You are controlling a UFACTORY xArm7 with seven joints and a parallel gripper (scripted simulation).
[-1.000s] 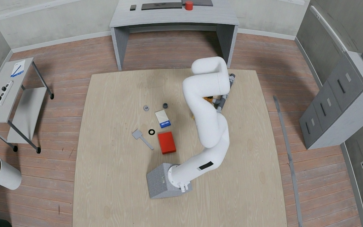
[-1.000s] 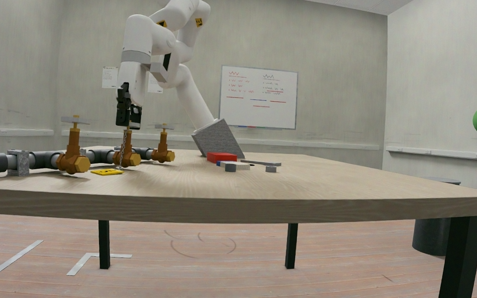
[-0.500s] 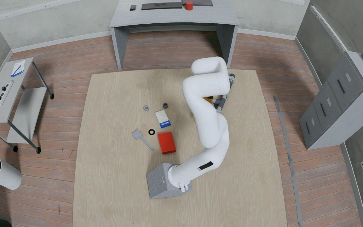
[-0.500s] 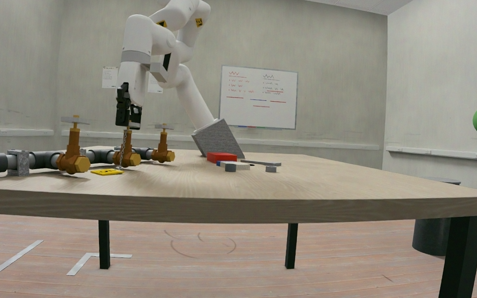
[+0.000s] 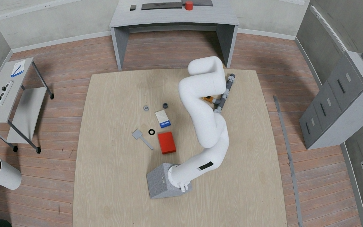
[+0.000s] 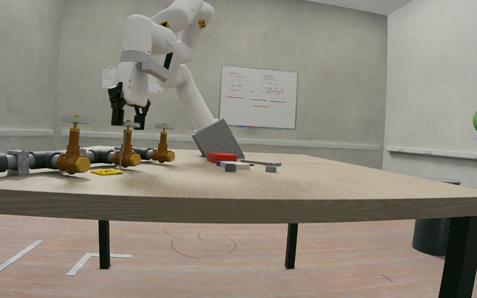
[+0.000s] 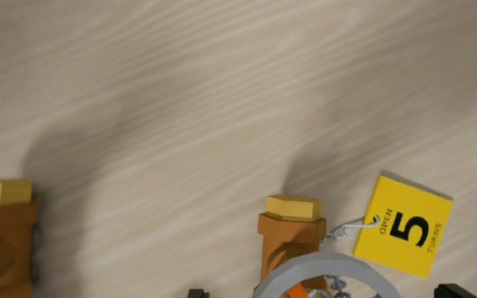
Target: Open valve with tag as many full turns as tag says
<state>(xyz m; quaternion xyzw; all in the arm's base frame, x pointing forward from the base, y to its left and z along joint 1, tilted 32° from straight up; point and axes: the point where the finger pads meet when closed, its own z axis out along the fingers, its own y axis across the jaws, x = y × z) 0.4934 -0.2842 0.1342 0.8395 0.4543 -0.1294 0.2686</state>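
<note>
Right now my hand is 8 cm short of the yellow tag, 3 cm to the left of it and 11 cm above it. Round my hand: blue-and-white box 7 cm behind, 31 cm to the left, 11 cm below; red block 24 cm behind, 32 cm to the left, 10 cm below; grey nut 3 cm ahead, 40 cm to the left, 11 cm below.
</note>
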